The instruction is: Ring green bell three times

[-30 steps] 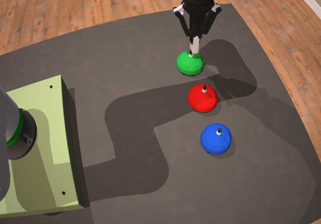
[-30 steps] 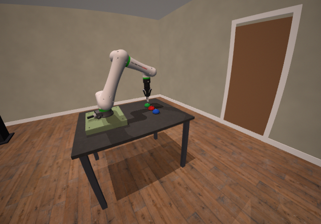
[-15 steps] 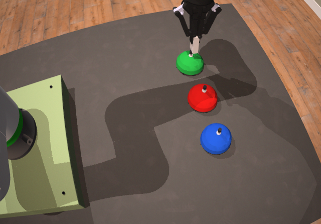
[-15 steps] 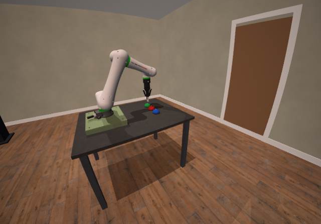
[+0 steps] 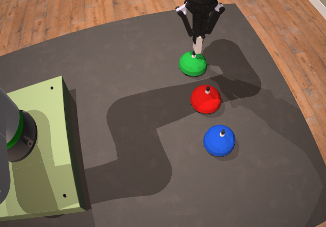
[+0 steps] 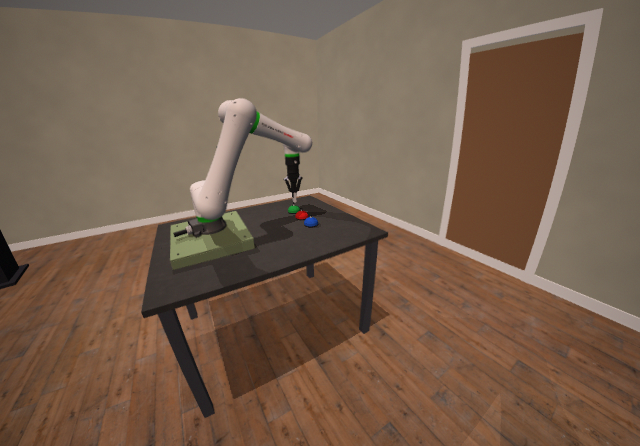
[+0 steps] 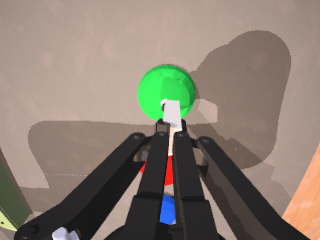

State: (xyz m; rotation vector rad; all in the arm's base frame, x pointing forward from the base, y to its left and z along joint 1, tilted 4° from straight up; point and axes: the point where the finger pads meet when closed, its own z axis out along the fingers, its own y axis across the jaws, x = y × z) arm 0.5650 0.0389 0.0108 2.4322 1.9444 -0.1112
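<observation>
The green bell is 1 cm behind my hand and 6 cm below it. From my hand the other things lie so: red bell: 4 cm behind, 12 cm to the right, 6 cm below; blue bell: 6 cm behind, 25 cm to the right, 6 cm below.
</observation>
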